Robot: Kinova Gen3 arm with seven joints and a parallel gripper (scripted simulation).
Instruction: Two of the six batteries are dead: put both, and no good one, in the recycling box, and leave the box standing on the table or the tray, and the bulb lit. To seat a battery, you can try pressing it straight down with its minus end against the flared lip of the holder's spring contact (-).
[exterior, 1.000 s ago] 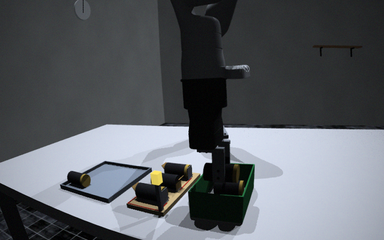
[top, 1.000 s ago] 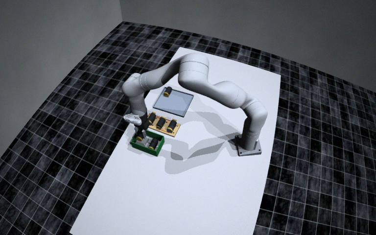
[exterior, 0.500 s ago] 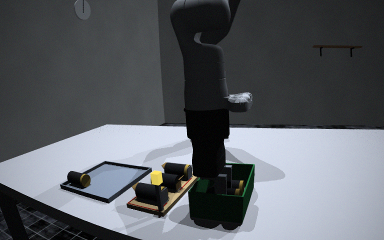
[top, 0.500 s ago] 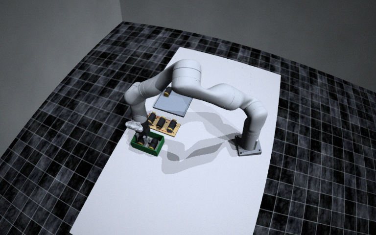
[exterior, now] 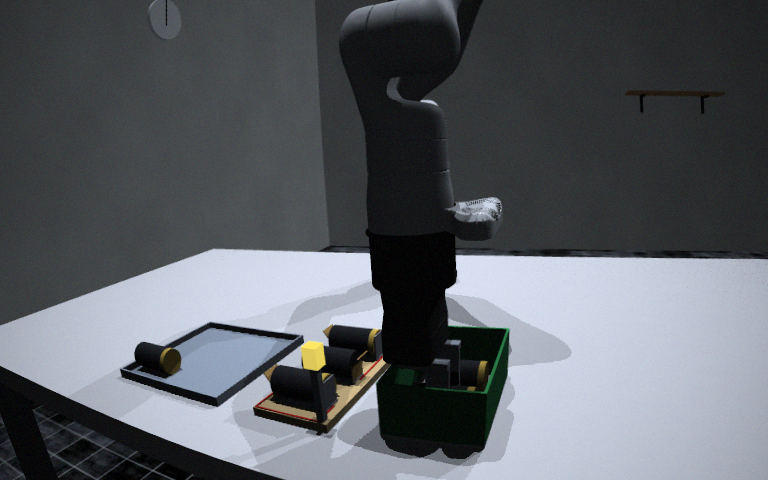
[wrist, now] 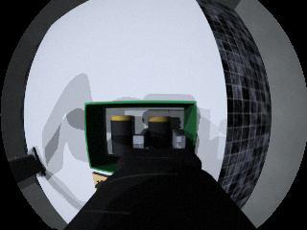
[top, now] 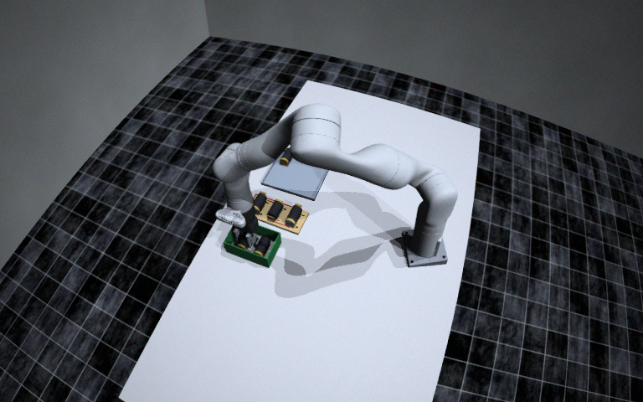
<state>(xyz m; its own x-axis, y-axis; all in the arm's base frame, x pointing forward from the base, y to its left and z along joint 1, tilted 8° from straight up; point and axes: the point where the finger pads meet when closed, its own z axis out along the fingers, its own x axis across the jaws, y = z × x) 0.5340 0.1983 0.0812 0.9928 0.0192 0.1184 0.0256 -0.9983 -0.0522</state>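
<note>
Right now the green recycling box is 30 mm behind my hand and 10 mm below it. Round my hand: grey tray 40 mm behind, 330 mm to the right, 20 mm below.
</note>
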